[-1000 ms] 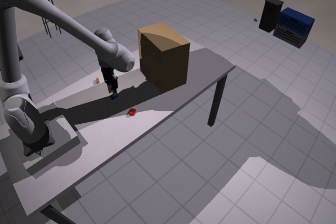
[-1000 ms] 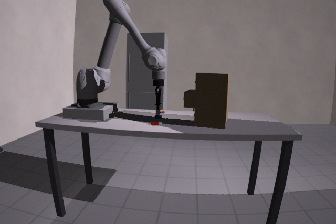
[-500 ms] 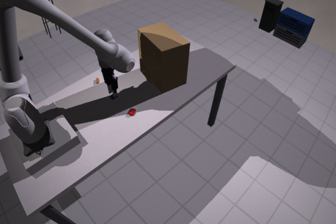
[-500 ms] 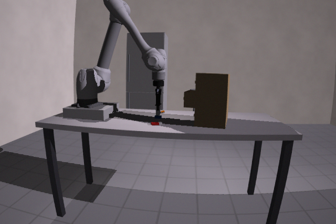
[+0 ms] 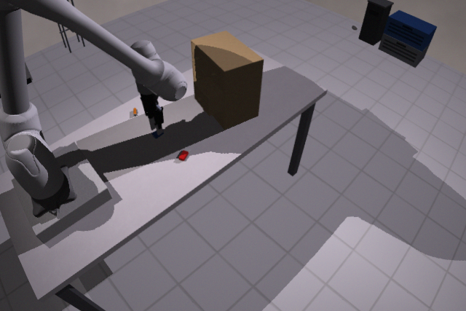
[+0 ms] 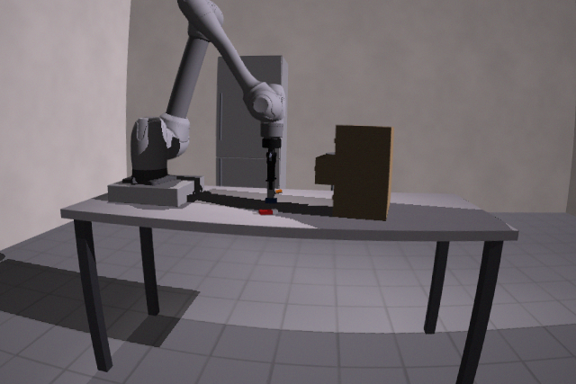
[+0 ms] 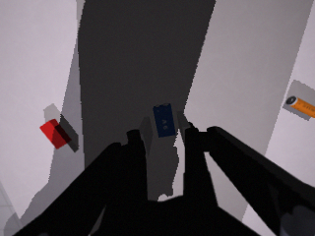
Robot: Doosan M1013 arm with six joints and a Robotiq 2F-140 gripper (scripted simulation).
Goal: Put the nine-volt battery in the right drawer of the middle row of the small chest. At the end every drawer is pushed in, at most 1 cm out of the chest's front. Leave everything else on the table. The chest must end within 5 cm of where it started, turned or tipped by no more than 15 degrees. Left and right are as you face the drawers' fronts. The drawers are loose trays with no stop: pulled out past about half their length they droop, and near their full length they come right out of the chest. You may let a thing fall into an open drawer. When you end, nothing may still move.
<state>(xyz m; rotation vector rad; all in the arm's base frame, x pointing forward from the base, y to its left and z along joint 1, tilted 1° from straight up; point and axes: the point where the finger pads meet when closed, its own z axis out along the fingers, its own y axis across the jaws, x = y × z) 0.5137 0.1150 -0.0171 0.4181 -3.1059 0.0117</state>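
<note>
My gripper is now 10 mm past the blue nine-volt battery and 50 mm above it. The rest, counted from my hand: red block 60 mm ahead, 170 mm to the right, 50 mm below; then small orange thing 40 mm behind, 200 mm to the left, 50 mm below.
</note>
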